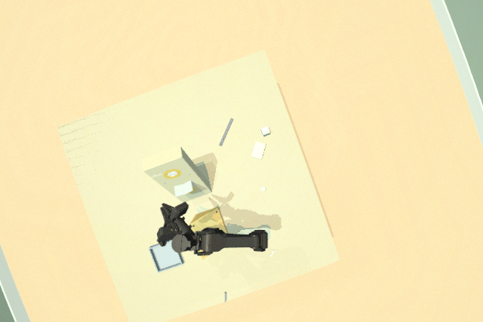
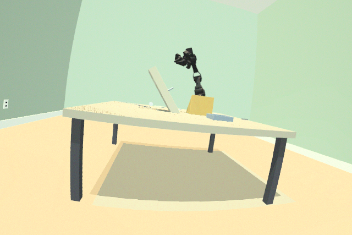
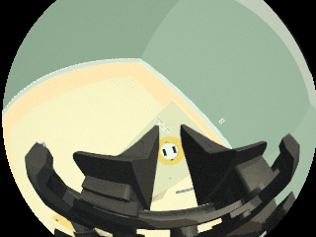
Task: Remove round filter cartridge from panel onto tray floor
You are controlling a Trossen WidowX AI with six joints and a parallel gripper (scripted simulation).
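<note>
The round filter cartridge is 110 mm ahead of my gripper tip, 30 mm to the right of it and 150 mm below it. Round my gripper tip: cream tile (60 mm ahead, 460 mm to the right, 400 mm below); then service panel (70 mm ahead, 40 mm to the right, 230 mm below); then blue-grey tray (340 mm behind, 240 mm to the left, 400 mm below).
</note>
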